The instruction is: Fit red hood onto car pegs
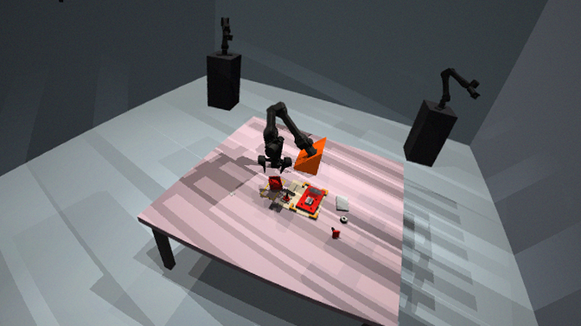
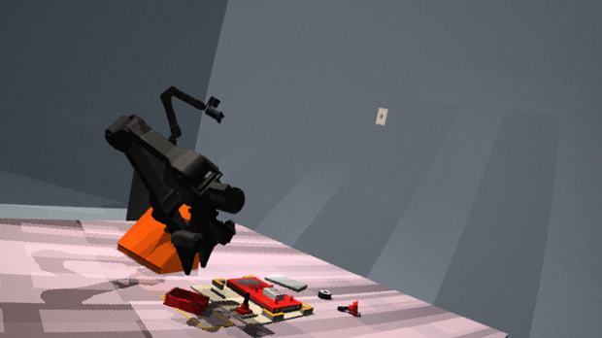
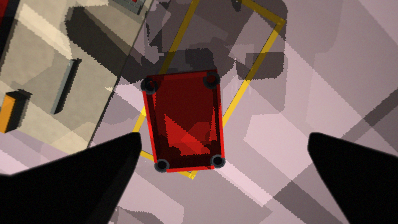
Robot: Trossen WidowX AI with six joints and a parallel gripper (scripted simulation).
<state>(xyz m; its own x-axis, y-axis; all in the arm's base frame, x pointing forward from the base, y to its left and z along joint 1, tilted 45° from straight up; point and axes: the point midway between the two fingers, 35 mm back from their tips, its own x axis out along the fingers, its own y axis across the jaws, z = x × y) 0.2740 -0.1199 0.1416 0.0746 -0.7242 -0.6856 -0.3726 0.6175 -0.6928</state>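
My gripper tip is 30 mm past the red hood, 20 mm to the right of it and 90 mm above it. The rest, counted from my gripper tip: grey plate 20 mm behind, 430 mm to the left, 100 mm below; white-and-black wheel 120 mm ahead, 450 mm to the left, 90 mm below.
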